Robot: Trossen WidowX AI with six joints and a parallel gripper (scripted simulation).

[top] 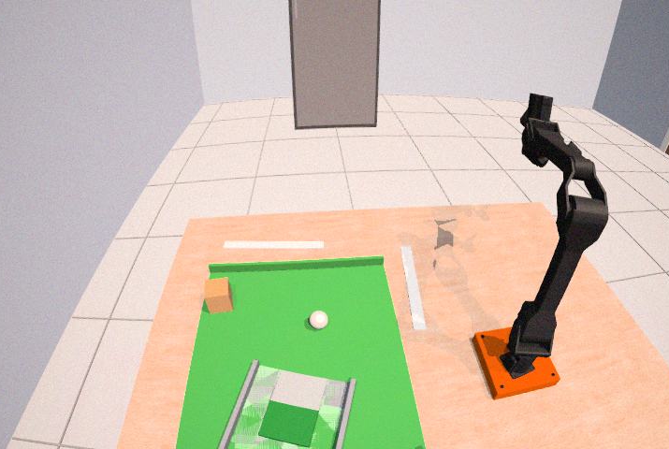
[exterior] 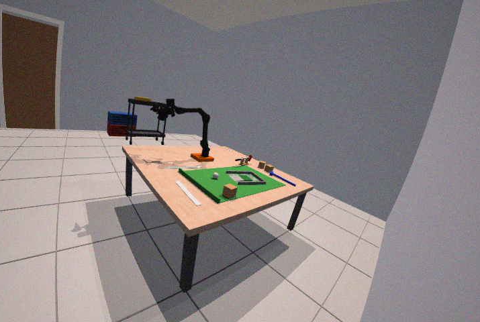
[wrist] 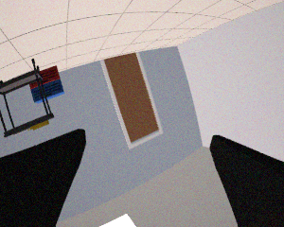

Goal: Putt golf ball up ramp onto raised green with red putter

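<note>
My gripper tip is 610 mm short of the red putter, 670 mm to the right of it and 310 mm above it. The rest, counted from my gripper tip: white golf ball: 720 mm ahead, 120 mm to the left, 340 mm below; green mat: 810 mm ahead, 270 mm to the left, 360 mm below; tan stand: 610 mm ahead, 680 mm to the left, 330 mm below.
</note>
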